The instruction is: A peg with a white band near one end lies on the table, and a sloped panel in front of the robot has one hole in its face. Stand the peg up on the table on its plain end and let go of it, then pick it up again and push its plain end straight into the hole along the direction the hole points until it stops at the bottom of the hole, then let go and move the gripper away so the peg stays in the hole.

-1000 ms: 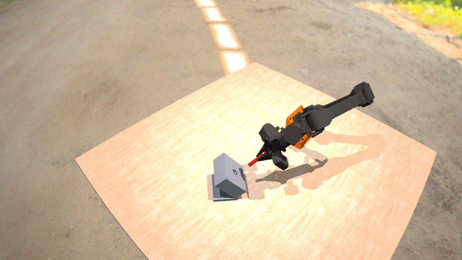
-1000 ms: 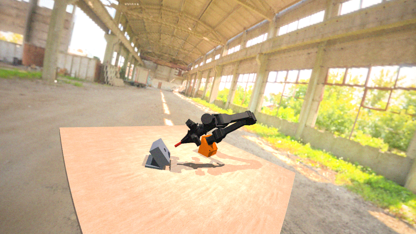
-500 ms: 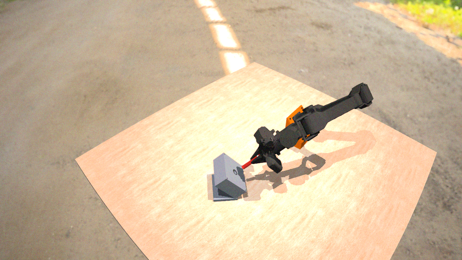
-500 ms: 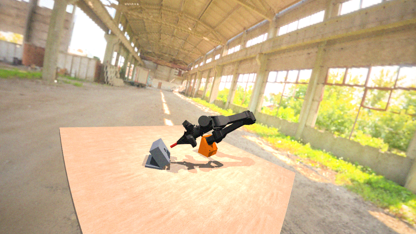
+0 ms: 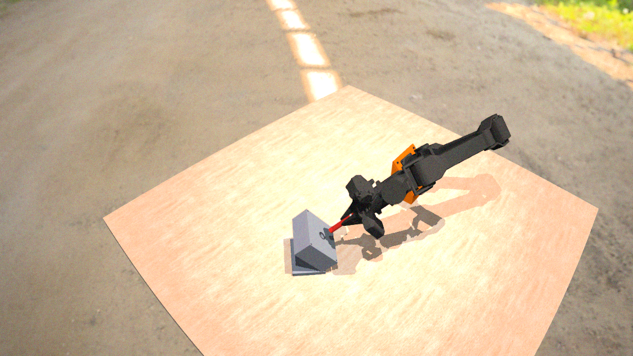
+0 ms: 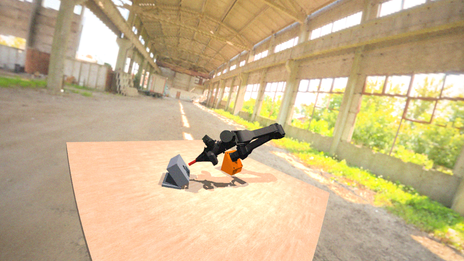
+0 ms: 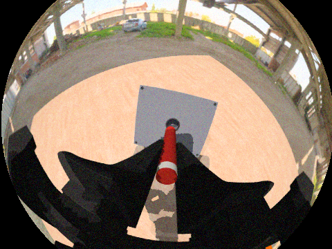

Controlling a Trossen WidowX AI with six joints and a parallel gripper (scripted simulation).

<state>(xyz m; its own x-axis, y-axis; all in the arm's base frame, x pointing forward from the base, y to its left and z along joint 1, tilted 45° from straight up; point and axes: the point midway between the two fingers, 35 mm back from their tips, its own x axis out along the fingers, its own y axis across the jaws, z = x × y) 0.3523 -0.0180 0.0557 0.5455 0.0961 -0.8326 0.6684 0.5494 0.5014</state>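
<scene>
Right now my gripper tip is 7 cm above the grey sloped panel, 5 cm to the left of it and 5 cm short of it. Also, from my gripper tip: red peg: 1 cm to the left, 1 cm behind, 1 cm above.
</scene>
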